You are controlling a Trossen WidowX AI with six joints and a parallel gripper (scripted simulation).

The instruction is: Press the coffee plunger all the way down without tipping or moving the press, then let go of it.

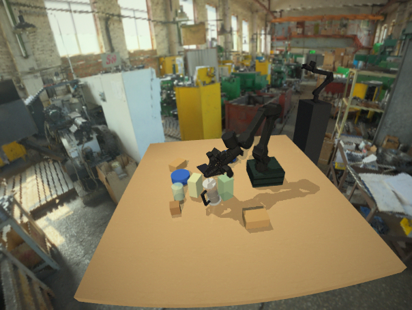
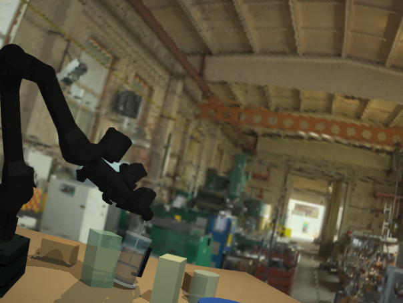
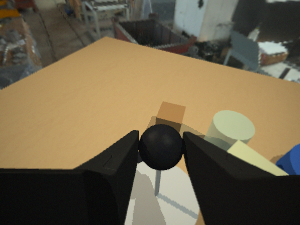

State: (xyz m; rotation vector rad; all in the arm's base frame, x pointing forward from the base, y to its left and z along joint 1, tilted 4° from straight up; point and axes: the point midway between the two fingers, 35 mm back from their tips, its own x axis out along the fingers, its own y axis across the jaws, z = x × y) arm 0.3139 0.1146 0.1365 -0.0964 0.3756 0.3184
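The coffee press lies 1 cm behind my gripper tip and 10 cm below it. Round my gripper tip: pale green block: 11 cm behind, 4 cm to the right, 13 cm below; cream block: 5 cm ahead, 10 cm to the right, 14 cm below; dark flat tile: 4 cm behind, 31 cm to the right, 19 cm below.
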